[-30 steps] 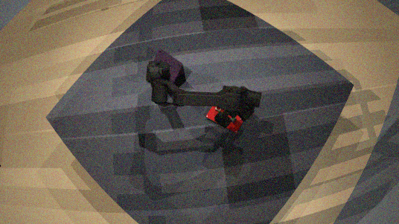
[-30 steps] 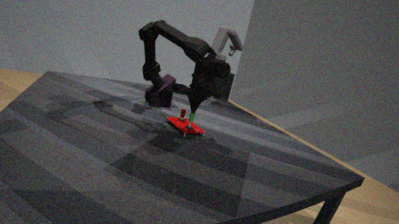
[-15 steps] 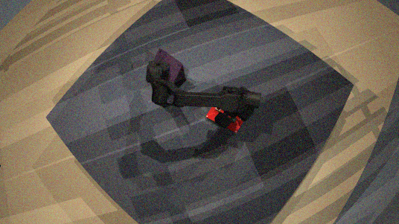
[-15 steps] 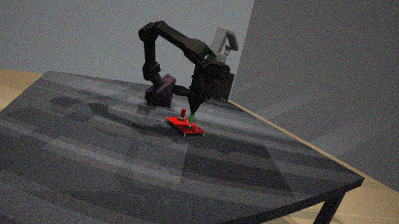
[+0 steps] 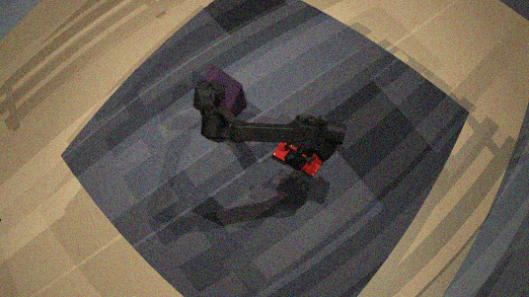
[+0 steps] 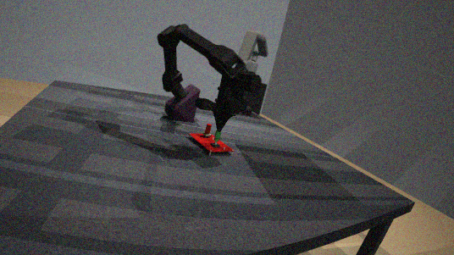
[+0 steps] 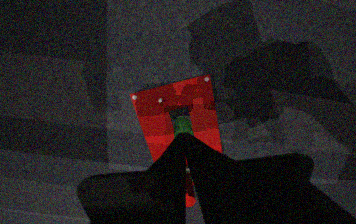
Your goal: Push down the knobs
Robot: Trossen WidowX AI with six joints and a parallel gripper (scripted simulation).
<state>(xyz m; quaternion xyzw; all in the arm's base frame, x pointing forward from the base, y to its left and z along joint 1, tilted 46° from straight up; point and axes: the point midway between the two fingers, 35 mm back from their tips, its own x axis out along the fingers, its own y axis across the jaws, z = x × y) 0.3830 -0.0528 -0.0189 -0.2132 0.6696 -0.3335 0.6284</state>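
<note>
The green knob is 10 mm below my gripper tip. From my gripper tip the other things lie so: red knob: 80 mm behind, 20 mm below, 10 mm to the left.
</note>
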